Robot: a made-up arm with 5 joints.
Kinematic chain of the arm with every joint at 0, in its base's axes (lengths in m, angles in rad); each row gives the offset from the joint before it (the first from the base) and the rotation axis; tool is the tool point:
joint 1: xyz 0 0 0.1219 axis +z
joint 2: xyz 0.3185 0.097 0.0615 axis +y
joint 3: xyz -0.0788 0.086 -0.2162 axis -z
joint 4: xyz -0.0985 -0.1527 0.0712 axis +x
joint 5: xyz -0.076 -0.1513 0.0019 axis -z
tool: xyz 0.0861 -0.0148 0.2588
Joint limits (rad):
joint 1: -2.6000..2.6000
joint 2: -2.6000..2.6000
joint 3: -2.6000..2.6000
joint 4: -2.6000..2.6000
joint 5: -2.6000..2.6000
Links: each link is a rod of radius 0.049 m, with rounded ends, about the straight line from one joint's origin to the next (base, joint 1, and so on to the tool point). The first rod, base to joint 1, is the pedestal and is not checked.
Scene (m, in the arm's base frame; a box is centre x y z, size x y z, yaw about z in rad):
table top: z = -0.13
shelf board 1: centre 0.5 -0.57 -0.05 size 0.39 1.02 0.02 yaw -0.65
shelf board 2: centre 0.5 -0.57 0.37 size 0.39 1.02 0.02 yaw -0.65
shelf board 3: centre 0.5 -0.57 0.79 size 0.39 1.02 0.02 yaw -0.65
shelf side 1: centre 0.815 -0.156 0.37 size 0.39 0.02 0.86 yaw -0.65
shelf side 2: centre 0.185 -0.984 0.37 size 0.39 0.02 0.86 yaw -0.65
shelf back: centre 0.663 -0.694 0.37 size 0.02 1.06 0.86 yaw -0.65
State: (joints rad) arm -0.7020 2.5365 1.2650 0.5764 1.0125
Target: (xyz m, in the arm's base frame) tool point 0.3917 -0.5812 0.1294
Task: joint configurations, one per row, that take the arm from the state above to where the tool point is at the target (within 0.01 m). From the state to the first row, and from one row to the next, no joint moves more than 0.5 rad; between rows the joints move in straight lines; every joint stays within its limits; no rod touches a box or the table.
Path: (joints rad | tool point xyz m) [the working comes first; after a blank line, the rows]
Joints at the target: -2.5161 0.7981 2.6000 1.1335 1.5850
Straight joint move there: touches shelf board 2, shelf board 3.

1: -0.8767 2.1209 1.2955 0.2882 0.8220 | 0.5483 -0.3700 0.6210
2: -1.0514 1.7053 1.3261 0.0000 0.6316 | 0.4233 -0.3283 0.6259
3: -1.2261 1.2898 1.3566 -0.2883 0.4411 | 0.3385 -0.2746 0.5802
4: -1.4008 0.8742 1.3872 -0.5765 0.2506 | 0.2904 -0.2402 0.4959
5: -1.5755 0.4586 1.4177 -0.8647 0.0602 | 0.2603 -0.2472 0.3915
6: -1.7502 0.0430 1.4483 -1.1529 -0.1303 | 0.2223 -0.3006 0.2884
7: -2.0335 -0.3046 1.7427 -0.9061 0.0664 | 0.1784 -0.2705 0.2926
8: -2.3167 -0.6522 2.0371 -0.6592 0.2632 | 0.1877 -0.2856 0.2248
9: -2.6000 -0.9998 2.3315 -0.4123 0.4599 | 0.1515 -0.3986 0.1294
10: -2.5790 -0.5503 2.3986 -0.0259 0.7412 | 0.2406 -0.4802 0.1626
11: -2.5580 -0.1009 2.4657 0.3606 1.0225 | 0.2976 -0.5616 0.1743
12: -2.5371 0.3486 2.5329 0.7470 1.3037 | 0.3424 -0.6045 0.1537
13: -2.5161 0.7981 2.6000 1.1335 1.5850 | 0.3917 -0.5812 0.1294

